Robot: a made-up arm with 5 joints. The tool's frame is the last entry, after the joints.
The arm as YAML. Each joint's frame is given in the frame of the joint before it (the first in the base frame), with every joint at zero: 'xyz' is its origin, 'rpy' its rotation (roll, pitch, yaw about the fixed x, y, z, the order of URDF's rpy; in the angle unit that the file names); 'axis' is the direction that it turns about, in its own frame. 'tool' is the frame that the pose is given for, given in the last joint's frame.
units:
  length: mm
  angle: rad
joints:
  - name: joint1
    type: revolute
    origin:
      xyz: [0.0, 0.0, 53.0]
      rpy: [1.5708, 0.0, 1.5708]
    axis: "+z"
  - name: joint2
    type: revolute
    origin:
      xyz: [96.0, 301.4, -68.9]
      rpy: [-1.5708, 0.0, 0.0]
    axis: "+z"
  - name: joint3
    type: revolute
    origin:
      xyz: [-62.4, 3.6, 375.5]
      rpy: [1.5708, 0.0, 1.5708]
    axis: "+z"
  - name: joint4
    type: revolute
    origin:
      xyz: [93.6, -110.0, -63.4]
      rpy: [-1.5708, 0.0, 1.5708]
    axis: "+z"
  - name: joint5
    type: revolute
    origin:
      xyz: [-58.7, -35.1, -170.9]
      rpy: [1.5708, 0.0, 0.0]
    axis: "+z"
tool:
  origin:
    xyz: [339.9, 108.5, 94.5]
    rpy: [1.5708, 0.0, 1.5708]
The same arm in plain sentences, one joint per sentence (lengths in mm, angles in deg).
The arm has five revolute joints in a row. What follows holds with every joint at zero, and every direction is one of the base frame's. Joint 1 lies 53 mm along +z from the base frame's origin and turns about +x. Joint 2 lies 68.9 mm along -x and 96 mm along +y and 301.4 mm along +z from joint 1 and turns about +z. Joint 3 lies 3.6 mm along -x and 62.4 mm along -y and 375.5 mm along +z from joint 2 and turns about +y. Joint 4 lies 93.6 mm along -x and 63.4 mm along -y and 110 mm along -z from joint 3 and turns about +x. Joint 5 lies 170.9 mm along -x and 35.1 mm along +y and 58.7 mm along -z from joint 4 and turns about +y. The tool frame, which is the frame that the pose is given for, lies 108.5 mm along +x and 94.5 mm along +y and 339.9 mm along +z from joint 5; its axes are the base frame's turned by roll 0, pitch 0 and yaw 0 deg (as in URDF: about the fixed x, then y, then z).
